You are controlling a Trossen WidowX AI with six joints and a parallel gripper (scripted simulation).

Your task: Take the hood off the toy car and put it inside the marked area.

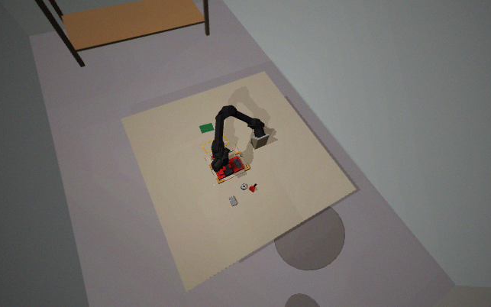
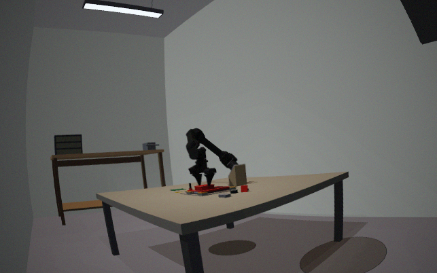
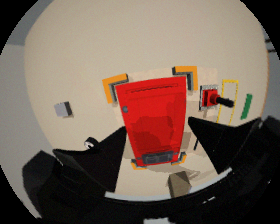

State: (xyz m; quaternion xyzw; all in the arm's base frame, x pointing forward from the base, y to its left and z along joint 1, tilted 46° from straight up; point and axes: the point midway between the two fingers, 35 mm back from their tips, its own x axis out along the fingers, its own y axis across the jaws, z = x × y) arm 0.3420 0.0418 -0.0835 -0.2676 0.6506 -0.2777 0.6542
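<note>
My gripper tip is 10 mm above the red hood. Also, from my gripper tip: green patch 40 mm behind, 380 mm to the right, 50 mm below.
</note>
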